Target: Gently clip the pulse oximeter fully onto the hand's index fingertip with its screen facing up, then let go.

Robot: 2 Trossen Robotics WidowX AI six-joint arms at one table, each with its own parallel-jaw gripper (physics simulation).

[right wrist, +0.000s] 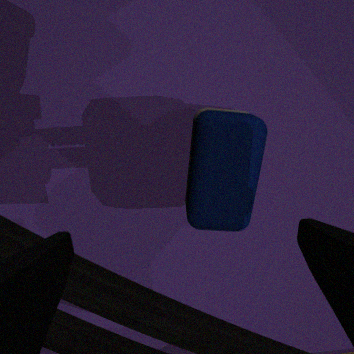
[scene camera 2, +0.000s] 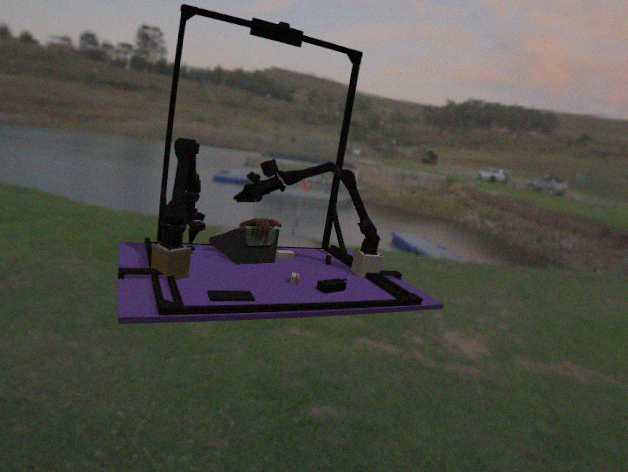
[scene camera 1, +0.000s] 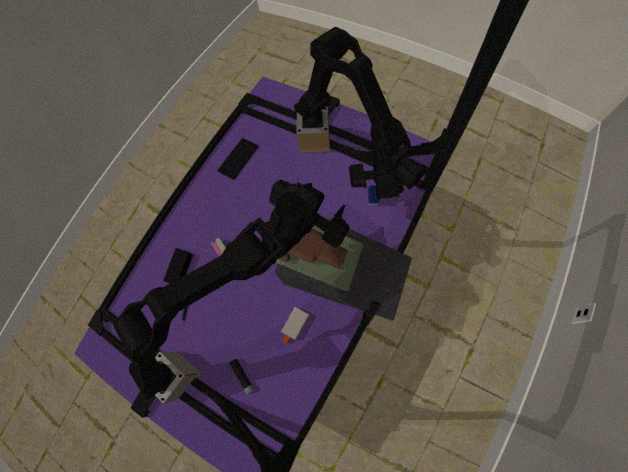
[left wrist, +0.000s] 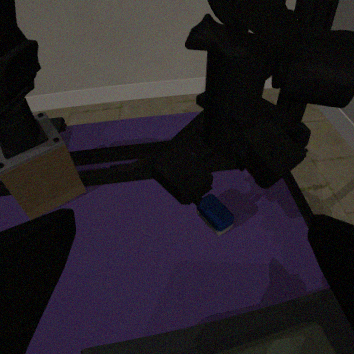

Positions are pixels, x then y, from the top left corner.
my left gripper: open, holds nothing
my right gripper: open, holds nothing
a blue pulse oximeter [right wrist: 226, 148]: on the table
